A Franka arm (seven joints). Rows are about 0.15 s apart.
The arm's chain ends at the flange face. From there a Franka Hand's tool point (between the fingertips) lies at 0.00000 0.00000 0.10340 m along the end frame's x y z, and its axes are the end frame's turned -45 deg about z.
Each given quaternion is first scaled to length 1.
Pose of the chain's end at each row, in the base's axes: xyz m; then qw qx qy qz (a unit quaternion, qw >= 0):
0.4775 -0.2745 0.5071 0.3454 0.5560 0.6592 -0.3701
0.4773 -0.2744 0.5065 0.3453 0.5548 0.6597 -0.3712
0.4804 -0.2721 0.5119 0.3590 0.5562 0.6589 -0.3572
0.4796 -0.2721 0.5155 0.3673 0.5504 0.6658 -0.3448
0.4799 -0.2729 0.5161 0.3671 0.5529 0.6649 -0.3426
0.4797 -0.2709 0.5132 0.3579 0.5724 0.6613 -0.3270
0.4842 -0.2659 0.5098 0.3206 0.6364 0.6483 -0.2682
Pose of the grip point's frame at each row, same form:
0.4820 -0.3647 0.4567 0.1775 0.2614 0.8218 -0.4741
0.4818 -0.3647 0.4563 0.1770 0.2601 0.8218 -0.4751
0.4882 -0.3621 0.4615 0.1950 0.2617 0.8216 -0.4674
0.4909 -0.3614 0.4646 0.2074 0.2537 0.8257 -0.4591
0.4912 -0.3620 0.4648 0.2081 0.2564 0.8259 -0.4570
0.4899 -0.3580 0.4584 0.2055 0.2758 0.8300 -0.4391
0.4919 -0.3440 0.4425 0.1936 0.3399 0.8425 -0.3705

